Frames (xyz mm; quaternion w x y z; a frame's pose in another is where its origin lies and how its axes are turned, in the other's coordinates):
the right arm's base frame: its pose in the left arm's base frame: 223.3 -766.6 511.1 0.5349 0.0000 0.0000 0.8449
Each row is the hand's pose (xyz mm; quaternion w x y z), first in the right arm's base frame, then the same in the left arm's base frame.
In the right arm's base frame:
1: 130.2 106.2 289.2 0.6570 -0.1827 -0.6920 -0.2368
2: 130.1 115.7 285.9 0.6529 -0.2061 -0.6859 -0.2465
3: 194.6 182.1 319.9 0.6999 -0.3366 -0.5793 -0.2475
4: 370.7 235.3 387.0 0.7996 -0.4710 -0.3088 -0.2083
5: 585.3 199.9 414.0 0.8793 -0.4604 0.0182 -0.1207
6: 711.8 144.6 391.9 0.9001 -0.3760 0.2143 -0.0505
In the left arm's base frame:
1: 71.6 -694.3 800.3 0.5515 0.4870 -0.5245 0.4284
2: 63.1 -698.5 797.0 0.5575 0.4693 -0.5410 0.4198
3: -24.5 -668.6 831.0 0.5835 0.3094 -0.5943 0.4590
4: -148.0 -532.2 898.1 0.6037 0.0090 -0.5631 0.5642
5: -207.8 -323.1 925.1 0.5723 -0.2616 -0.3793 0.6784
6: -211.9 -185.1 903.0 0.5241 -0.3822 -0.2031 0.7335

